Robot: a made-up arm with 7 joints. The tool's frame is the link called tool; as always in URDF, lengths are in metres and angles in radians. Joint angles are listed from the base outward.
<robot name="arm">
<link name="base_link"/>
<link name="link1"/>
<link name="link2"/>
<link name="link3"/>
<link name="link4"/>
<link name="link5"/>
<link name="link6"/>
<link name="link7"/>
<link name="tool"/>
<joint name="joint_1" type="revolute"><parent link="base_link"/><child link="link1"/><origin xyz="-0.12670 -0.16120 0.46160"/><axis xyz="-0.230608 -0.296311 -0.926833"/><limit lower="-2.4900" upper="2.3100"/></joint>
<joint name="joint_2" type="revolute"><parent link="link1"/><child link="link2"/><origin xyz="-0.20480 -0.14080 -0.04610"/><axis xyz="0 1 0"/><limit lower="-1.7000" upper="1.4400"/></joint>
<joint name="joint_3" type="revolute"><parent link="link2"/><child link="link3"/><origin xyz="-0.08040 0.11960 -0.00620"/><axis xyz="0 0 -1"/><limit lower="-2.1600" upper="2.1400"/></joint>
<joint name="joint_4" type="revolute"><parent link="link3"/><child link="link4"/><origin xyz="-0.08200 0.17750 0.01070"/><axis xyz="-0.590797 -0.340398 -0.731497"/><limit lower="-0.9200" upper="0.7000"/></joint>
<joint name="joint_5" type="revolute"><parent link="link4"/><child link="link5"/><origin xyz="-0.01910 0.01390 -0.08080"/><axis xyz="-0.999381 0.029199 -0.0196"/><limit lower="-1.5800" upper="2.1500"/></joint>
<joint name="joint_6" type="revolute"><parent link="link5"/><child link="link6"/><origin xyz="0.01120 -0.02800 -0.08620"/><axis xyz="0 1 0"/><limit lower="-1.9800" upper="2.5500"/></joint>
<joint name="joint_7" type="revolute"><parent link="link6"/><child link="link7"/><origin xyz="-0.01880 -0.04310 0.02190"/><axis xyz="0 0 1"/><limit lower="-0.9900" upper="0.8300"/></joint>
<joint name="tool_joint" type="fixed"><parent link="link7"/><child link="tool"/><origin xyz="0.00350 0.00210 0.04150"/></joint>
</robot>
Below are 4 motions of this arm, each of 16 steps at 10 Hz.
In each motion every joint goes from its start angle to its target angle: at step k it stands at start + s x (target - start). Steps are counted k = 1, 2, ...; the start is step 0. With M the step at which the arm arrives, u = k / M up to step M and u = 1 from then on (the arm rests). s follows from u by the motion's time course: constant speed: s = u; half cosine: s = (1 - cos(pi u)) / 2; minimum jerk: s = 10 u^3 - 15 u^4 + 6 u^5.
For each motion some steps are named. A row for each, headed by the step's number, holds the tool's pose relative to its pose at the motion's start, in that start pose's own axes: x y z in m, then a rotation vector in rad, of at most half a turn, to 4 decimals.
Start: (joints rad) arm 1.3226 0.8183 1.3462 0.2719 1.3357 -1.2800 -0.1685
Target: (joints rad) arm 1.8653 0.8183 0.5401 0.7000 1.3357 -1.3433 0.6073
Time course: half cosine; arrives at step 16
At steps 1, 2, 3, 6, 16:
1: -0.0007 -0.0006 0.0016 0.0009 -0.0010 0.0081
2: -0.0028 -0.0025 0.0062 0.0033 -0.0041 0.0321
3: -0.0060 -0.0055 0.0138 0.0070 -0.0092 0.0705
6: -0.0204 -0.0208 0.0492 0.0193 -0.0361 0.2493
16: -0.0493 -0.0653 0.1461 -0.0061 -0.1076 0.7248

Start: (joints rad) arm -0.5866 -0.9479 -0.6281 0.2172 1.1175 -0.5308 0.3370
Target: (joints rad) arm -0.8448 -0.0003 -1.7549 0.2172 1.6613 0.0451 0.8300
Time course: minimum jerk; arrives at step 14
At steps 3, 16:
3: -0.0170 -0.0224 -0.0008 0.0413 -0.0355 0.0948
16: -0.1507 -0.2402 -0.2253 0.3134 -0.8146 0.7710

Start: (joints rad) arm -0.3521 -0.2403 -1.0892 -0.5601 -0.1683 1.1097 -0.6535
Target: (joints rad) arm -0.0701 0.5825 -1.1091 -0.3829 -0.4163 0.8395 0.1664
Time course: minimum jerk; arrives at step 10
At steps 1, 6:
1: -0.0015 0.0009 0.0009 0.0061 0.0015 0.0127
6: -0.1166 0.0309 0.1027 0.5739 -0.0402 0.9515

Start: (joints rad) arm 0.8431 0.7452 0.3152 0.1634 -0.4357 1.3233 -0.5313
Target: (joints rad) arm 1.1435 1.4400 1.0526 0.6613 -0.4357 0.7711 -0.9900
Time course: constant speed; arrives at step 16
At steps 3, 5, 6, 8, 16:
3: -0.0173 0.0001 0.0054 0.2369 0.0241 -0.2611
5: -0.0295 0.0005 0.0078 0.3731 0.0468 -0.4566
6: -0.0358 0.0010 0.0088 0.4340 0.0596 -0.5600
8: -0.0489 0.0030 0.0106 0.5403 0.0868 -0.7770
16: -0.1025 0.0260 0.0239 0.7245 0.1731 -1.7431

